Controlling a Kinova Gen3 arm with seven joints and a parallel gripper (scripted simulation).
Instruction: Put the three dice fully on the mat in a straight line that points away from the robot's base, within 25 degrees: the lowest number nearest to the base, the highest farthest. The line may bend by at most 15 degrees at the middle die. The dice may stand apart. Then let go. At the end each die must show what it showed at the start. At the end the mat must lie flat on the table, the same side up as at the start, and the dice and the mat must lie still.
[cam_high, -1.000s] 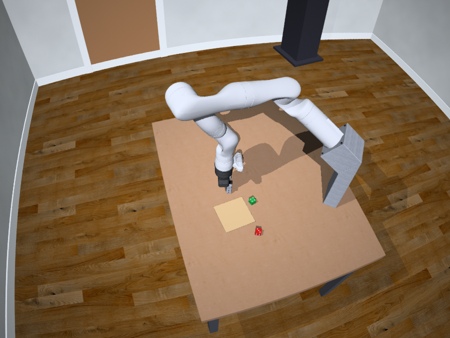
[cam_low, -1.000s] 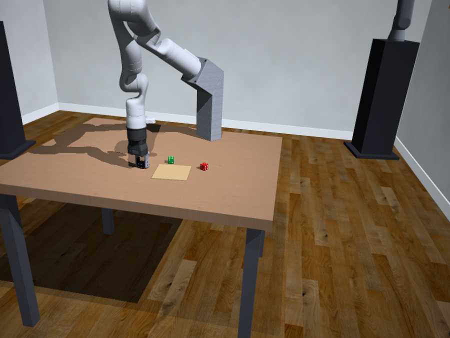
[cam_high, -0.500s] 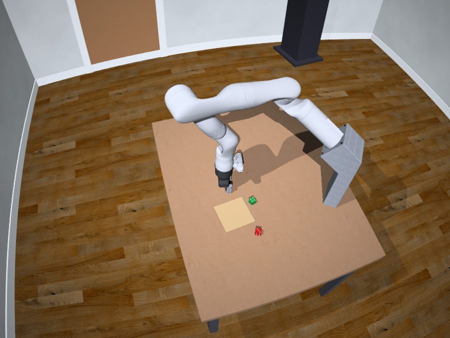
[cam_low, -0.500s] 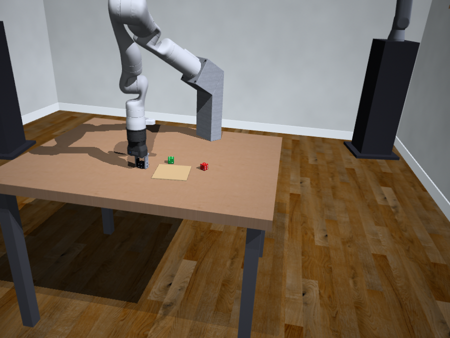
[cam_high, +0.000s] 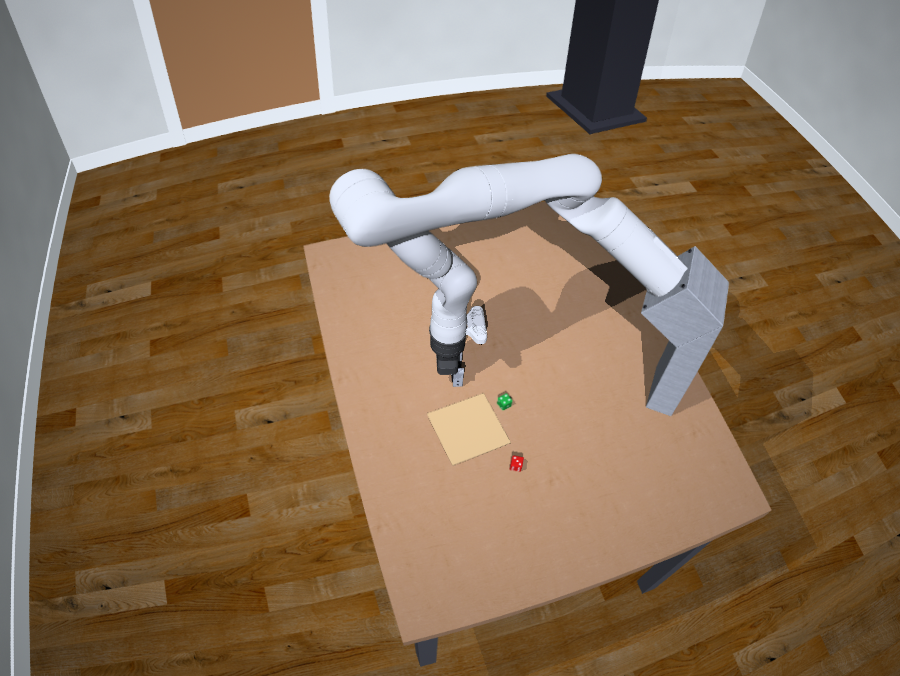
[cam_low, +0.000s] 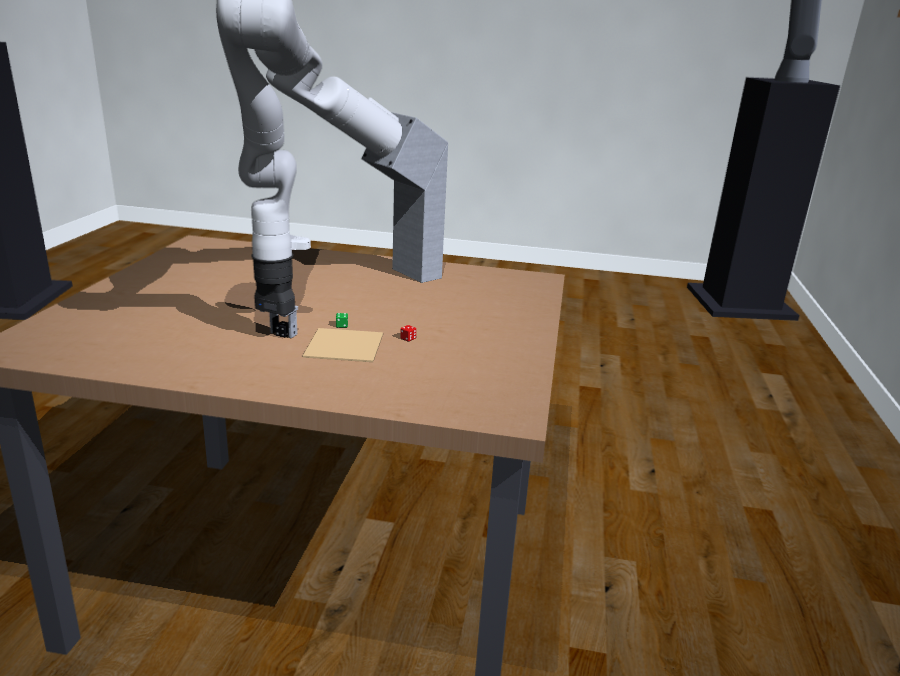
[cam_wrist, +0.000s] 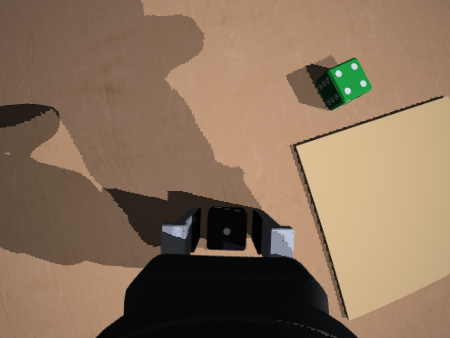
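The black die lies 10 mm below my hand. Round my hand: green die: 60 mm behind, 110 mm to the left, 10 mm below; tan mat: 40 mm ahead, 130 mm to the left, 20 mm below; red die: 10 mm behind, 260 mm to the left, 10 mm below.
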